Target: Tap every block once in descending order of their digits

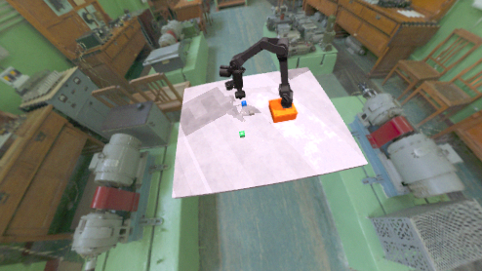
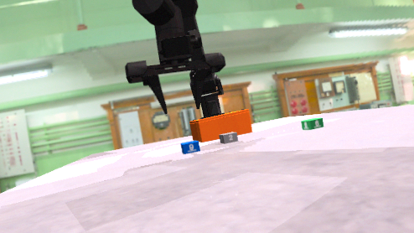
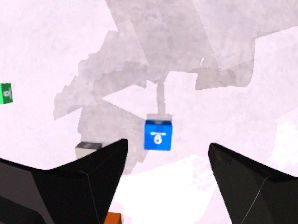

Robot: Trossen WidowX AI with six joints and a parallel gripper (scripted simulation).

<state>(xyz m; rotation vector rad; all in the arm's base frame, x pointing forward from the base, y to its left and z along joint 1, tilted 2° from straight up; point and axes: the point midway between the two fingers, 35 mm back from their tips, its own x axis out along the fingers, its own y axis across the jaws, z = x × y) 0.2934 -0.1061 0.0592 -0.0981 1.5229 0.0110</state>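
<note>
The blue block is 70 mm below my gripper tip and 20 mm behind it. Round my gripper tip: grey block: 90 mm to the left, 70 mm below, 70 mm behind; then green block: 260 mm to the left, 70 mm below, 10 mm ahead.
</note>
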